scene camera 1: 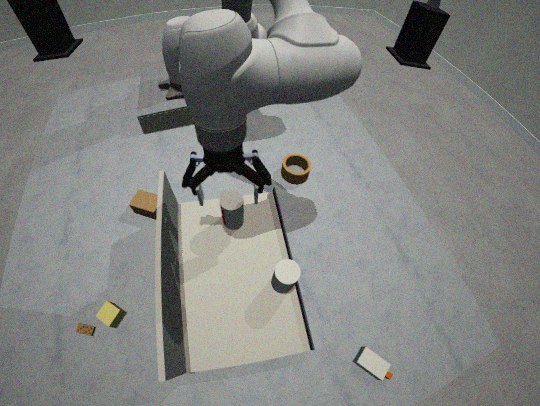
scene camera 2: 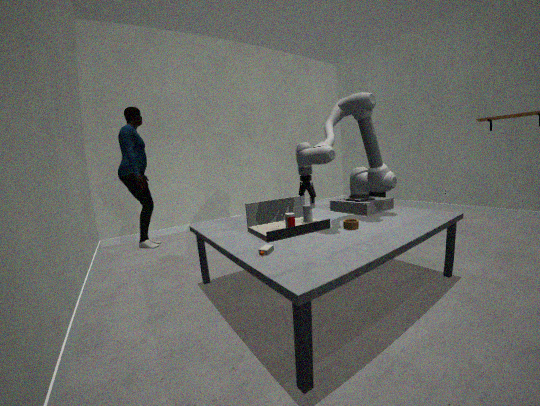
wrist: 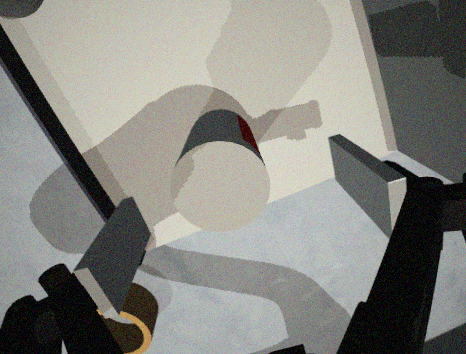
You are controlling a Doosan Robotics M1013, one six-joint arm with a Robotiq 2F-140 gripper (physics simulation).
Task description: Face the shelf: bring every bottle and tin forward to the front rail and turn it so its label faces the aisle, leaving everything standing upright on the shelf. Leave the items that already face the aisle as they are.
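Frame: origin at the arm's base, x right, y ahead, z up, level; millimetres.
Seen in the pictures: gripper, fingertip midpoint: [scene camera 1: 228, 199] [scene camera 2: 307, 206] [wrist: 234, 188]; arm's base, link origin: [scene camera 2: 360, 200].
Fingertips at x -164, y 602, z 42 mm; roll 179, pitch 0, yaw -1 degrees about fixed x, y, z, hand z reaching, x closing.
Note:
Offsets run from my fingertips to a thing's middle. "*": to the spot under its first point.
A tall grey can with a pale top {dx -7, dy +7, dz -44 mm} [scene camera 1: 232, 215] [scene camera 2: 307, 214] [wrist: 220, 185] stands upright at the arm-side end of the shelf [scene camera 1: 240, 345], between back panel and front rail. A red strip of it shows on the side towards the back panel; no red shows on it in scene camera 2. A shorter white-topped tin {dx -124, dy +194, dz -49 mm} [scene camera 1: 286, 277] [scene camera 2: 290, 220] stands upright at the front rail {dx -152, dy +141, dz -108 mm} [scene camera 1: 306, 325] [scene camera 2: 300, 230] [wrist: 55, 130], its red label facing outward over the rail. My gripper [scene camera 1: 229, 199] [scene camera 2: 307, 201] [wrist: 234, 188] is open and empty above the tall can, its fingers spread on either side.
The shelf's back panel {* dx +132, dy +239, dz -21 mm} [scene camera 1: 172, 300] [scene camera 2: 270, 212] stands upright. An orange-brown ring {dx -221, dy -185, dz -109 mm} [scene camera 1: 296, 178] [scene camera 2: 351, 226] lies beyond the rail's arm-side end. A brown box {dx +257, dy -68, dz -109 mm} [scene camera 1: 144, 204], a yellow block {dx +322, dy +256, dz -115 mm} [scene camera 1: 109, 313] and a small brown piece {dx +398, dy +294, dz -130 mm} [scene camera 1: 85, 329] lie behind the panel. A white box {dx -333, dy +434, dz -120 mm} [scene camera 1: 372, 362] [scene camera 2: 266, 248] lies in front.

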